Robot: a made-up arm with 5 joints.
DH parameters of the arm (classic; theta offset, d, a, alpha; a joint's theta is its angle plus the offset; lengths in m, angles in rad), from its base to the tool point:
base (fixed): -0.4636 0 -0.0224 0
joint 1: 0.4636 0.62 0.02 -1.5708
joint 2: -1.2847 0 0.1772 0
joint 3: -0.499 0 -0.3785 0
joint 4: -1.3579 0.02 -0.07 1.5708
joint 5: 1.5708 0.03 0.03 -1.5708
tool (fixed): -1.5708 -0.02 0 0
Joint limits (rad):
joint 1: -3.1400..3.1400
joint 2: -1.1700..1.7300
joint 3: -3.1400..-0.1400
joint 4: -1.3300..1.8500
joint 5: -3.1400..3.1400
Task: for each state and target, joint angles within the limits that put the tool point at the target. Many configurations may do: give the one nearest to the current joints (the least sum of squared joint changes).
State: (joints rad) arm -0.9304 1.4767 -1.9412 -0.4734 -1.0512
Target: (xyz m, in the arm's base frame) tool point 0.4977 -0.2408 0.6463
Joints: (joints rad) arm -0.4828 0.9101 -2.0571 -0.6906 -1.0325
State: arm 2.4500 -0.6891 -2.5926 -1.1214 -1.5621
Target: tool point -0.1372 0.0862 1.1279
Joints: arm 2.5760 -0.3693 -2.0477 -1.3300 -1.6226
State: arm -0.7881 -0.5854 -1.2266 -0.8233 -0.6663
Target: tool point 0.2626 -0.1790 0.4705
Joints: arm -0.6799 0.1842 -0.5125 -0.7450 -0.6808
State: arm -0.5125 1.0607 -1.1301 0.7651 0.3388
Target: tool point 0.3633 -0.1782 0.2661
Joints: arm -0.5868 1.1073 -1.4037 0.7447 0.4149
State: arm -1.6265 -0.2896 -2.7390 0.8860 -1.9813
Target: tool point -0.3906 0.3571 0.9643
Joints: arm -0.7843 -1.1255 -2.8479 0.9166 -2.5828
